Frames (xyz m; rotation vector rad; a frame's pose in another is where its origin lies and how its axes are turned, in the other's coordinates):
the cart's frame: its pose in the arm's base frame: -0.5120 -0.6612 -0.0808 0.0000 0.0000 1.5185
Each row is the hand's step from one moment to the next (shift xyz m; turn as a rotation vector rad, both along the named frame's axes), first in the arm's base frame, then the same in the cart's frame.
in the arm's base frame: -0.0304 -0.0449 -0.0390 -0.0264 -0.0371 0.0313
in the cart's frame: -0.0464 0.0280 -0.0390 -0.0384 0.0244 0.0313
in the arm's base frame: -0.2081 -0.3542 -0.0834 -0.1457 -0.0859 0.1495
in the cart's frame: -0.3646 0.1893 -0.0834 -0.0934 0.1410 0.1495
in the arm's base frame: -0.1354 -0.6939 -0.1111 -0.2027 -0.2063 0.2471
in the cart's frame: -0.7000 0.0989 -0.1111 -0.2166 0.1916 0.2471
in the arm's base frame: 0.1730 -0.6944 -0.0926 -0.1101 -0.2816 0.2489
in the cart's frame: -0.6844 -0.2091 -0.0926 -0.2870 0.0952 0.2489
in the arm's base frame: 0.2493 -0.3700 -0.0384 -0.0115 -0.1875 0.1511
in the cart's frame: -0.3565 -0.2683 -0.0384 -0.1878 0.0017 0.1511
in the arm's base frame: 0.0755 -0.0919 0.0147 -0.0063 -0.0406 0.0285
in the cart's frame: -0.0878 -0.0802 0.0147 -0.0409 0.0042 0.0285
